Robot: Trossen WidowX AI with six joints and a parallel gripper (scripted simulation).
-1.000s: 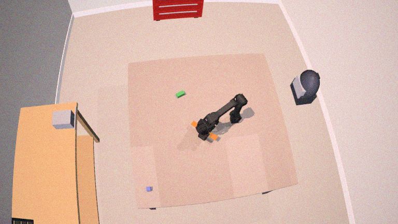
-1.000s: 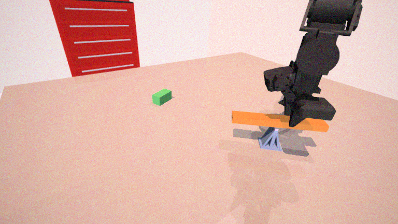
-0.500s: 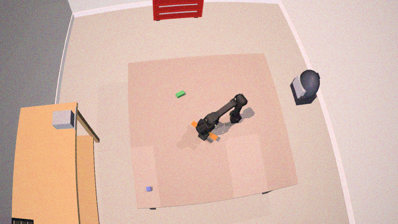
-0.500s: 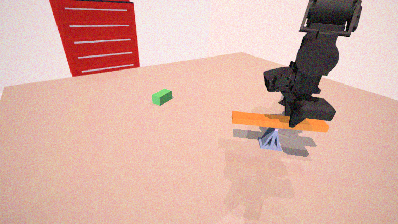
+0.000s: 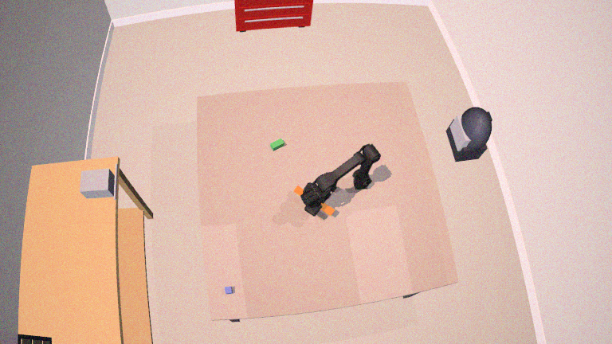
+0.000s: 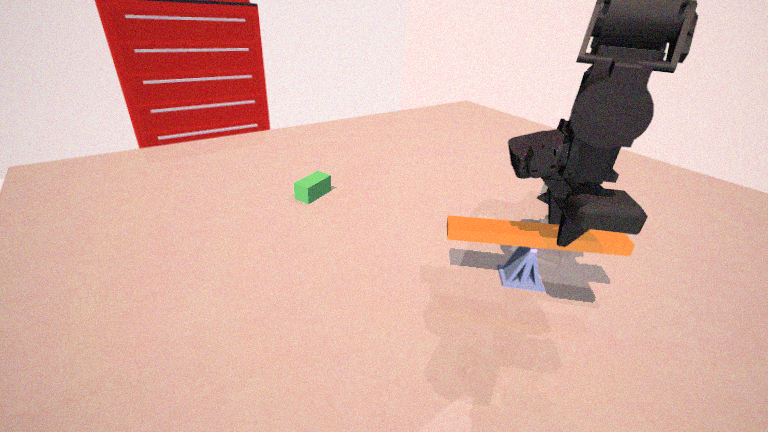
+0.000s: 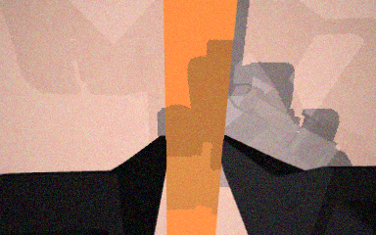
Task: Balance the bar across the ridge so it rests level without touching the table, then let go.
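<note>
My gripper tip is now 2 cm to the left of the orange bar and 2 cm short of it. Round my gripper tip: small purple cube 49 cm ahead, 39 cm to the left, 6 cm below; then green block 38 cm to the right, 16 cm ahead, 6 cm below; then ridge 4 cm below, 2 cm to the right, 2 cm ahead.
</note>
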